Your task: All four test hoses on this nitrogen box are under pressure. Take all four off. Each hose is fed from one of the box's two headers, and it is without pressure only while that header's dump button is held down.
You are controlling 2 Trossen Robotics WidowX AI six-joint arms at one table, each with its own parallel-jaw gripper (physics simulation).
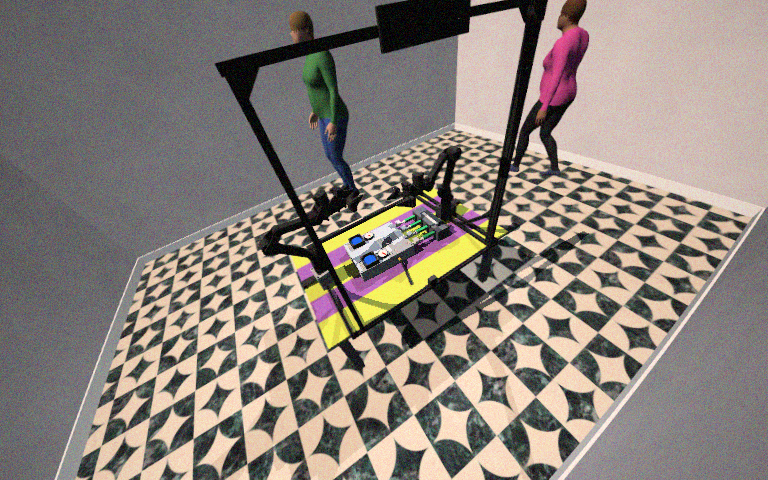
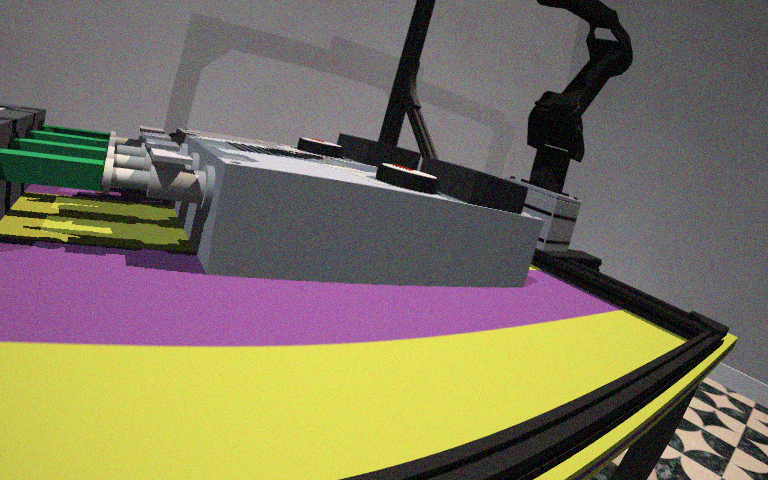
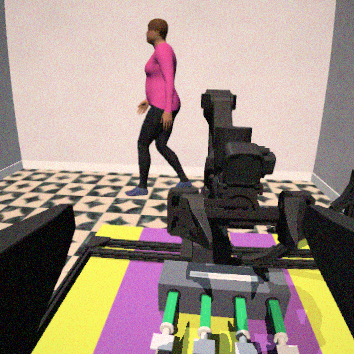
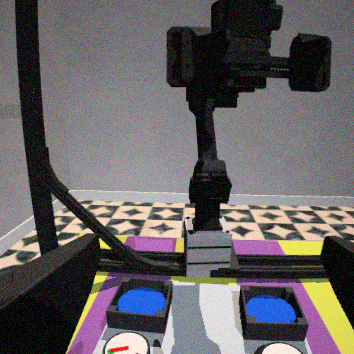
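Where they show: left gripper, fingertip midpoint: (image 1: 358, 192) (image 3: 190, 216) (image 4: 279, 38); right gripper, fingertip midpoint: (image 1: 391, 202) (image 3: 253, 246) (image 4: 212, 246); left arm's base at its link origin: (image 1: 321, 269) (image 2: 545, 189) (image 4: 206, 224); right arm's base at its link origin: (image 1: 445, 205).
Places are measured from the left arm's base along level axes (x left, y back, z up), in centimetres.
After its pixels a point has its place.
Observation:
The grey nitrogen box (image 1: 390, 262) @(x -19.1, y -33.7, z -7.0 cm) (image 2: 368, 232) @(x 7.9, y -42.1, z -6.8 cm) lies on the striped table. Its two blue dump buttons (image 4: 142, 302) @(x -13.0, y -24.5, z -1.5 cm) (image 4: 270, 310) @(x 5.7, y -27.3, z -1.5 cm) sit in black square frames, no finger on them. The dials beside them (image 4: 127, 345) @(x -14.3, y -32.6, z -1.5 cm) (image 4: 281, 348) @(x 4.8, y -34.0, z -1.7 cm) are partly cut off; one shows a red needle. Four green hoses (image 3: 171, 307) @(x 0.3, y -66.5, z -4.7 cm) (image 3: 205, 310) @(x -6.3, y -65.6, z -4.7 cm) (image 3: 241, 312) @(x -13.4, y -64.8, z -4.7 cm) (image 3: 276, 315) @(x -20.1, y -63.6, z -4.7 cm) run between pale fittings at the box's end and a dark grey block (image 3: 175, 282) @(x -0.5, y -72.1, z -3.1 cm). My left gripper (image 1: 352, 200) @(x 0.0, y -35.0, z 32.5 cm) is open and empty, above the table. My right gripper (image 1: 396, 193) @(x -7.6, y -49.0, z 21.7 cm) is open and empty, above the table too.
Black rails edge the table (image 2: 283, 396) @(x 20.6, y -56.8, z -11.2 cm). A black gantry (image 1: 271, 152) @(x -39.7, y 0.1, z 76.6 cm) stands over it. A thin dark stick (image 1: 406, 270) @(x -28.2, y -37.7, z -9.8 cm) with an orange tip shows beside the box. Two people stand beyond the table, one in green (image 1: 322, 79), one in pink (image 1: 566, 62).

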